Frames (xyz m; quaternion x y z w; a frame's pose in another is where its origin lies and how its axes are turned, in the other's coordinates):
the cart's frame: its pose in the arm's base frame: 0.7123 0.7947 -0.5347 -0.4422 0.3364 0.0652 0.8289
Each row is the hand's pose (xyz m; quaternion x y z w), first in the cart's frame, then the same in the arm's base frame.
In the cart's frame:
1: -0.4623 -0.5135 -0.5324 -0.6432 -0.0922 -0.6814 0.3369
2: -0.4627 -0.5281 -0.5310 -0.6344 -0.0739 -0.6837 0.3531
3: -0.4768 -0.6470 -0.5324 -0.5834 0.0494 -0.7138 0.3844
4: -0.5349 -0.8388 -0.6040 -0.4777 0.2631 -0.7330 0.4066
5: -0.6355 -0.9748 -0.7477 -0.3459 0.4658 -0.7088 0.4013
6: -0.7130 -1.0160 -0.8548 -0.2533 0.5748 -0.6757 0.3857
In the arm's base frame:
1: 0.3006 0.1603 -0.1000 -0.9053 -0.3063 -0.2857 0.0703
2: 0.3069 0.1527 -0.0892 -0.9071 -0.2862 -0.2976 0.0816
3: 0.3437 0.0829 0.0009 -0.8969 -0.1834 -0.3922 0.0906
4: 0.3412 -0.0769 0.1414 -0.8395 -0.0004 -0.5367 0.0851
5: 0.2475 -0.2511 0.2421 -0.7329 0.1851 -0.6509 0.0692
6: 0.1514 -0.3444 0.2772 -0.6453 0.2909 -0.7039 0.0584

